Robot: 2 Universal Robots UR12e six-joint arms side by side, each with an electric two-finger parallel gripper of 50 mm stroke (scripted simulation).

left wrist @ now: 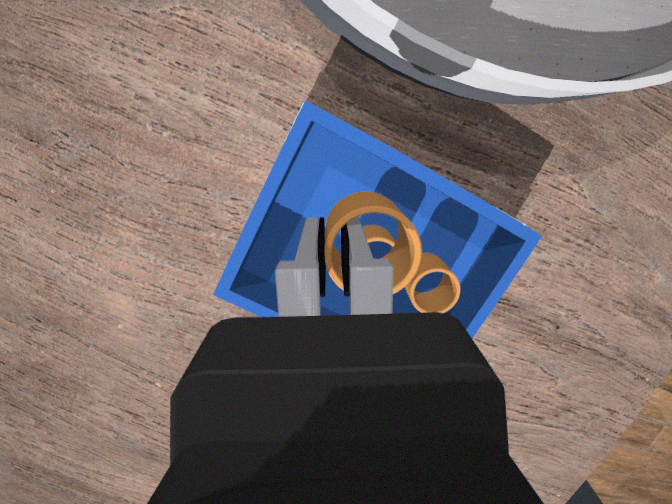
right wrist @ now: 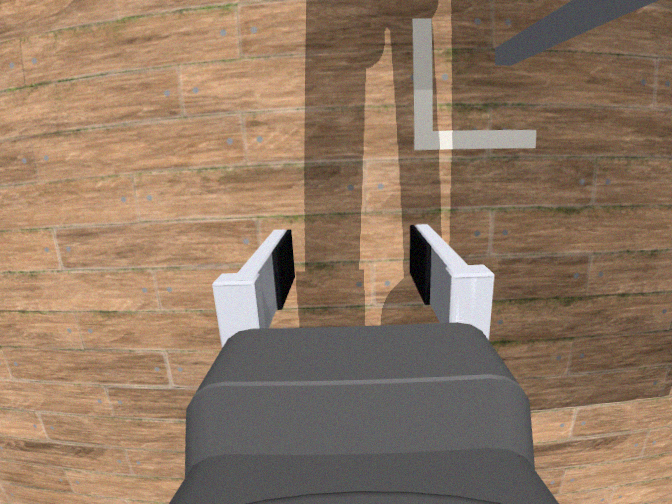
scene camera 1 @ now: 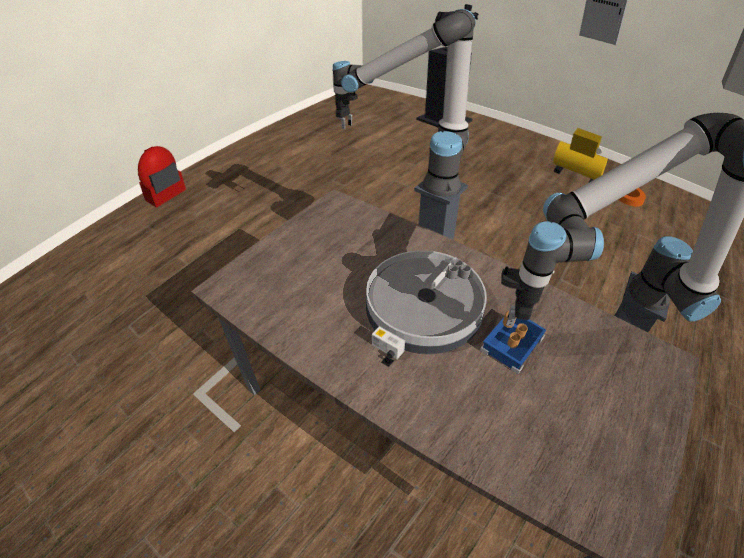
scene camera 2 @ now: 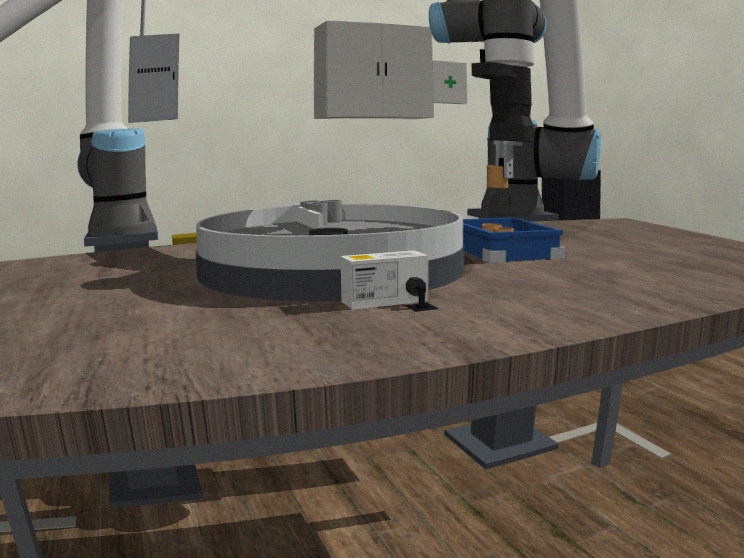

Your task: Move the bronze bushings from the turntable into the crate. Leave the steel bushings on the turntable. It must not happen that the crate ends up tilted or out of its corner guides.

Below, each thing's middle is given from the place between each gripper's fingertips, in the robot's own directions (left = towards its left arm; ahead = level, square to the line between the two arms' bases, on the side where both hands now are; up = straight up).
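My left gripper (scene camera 2: pixel 504 177): from the blue crate (scene camera 2: pixel 524 243), 50 mm past, 20 mm to the right, 130 mm above. Turntable (scene camera 1: pixel 401 294), from my left hand: 310 mm to the right, 20 mm ahead, 100 mm below.
My right hand, from the turntable: 630 mm short of it, 1030 mm to the right of it, 130 mm above it. Blue crate, from my right hand: 570 mm ahead, 1370 mm to the left, 150 mm below.
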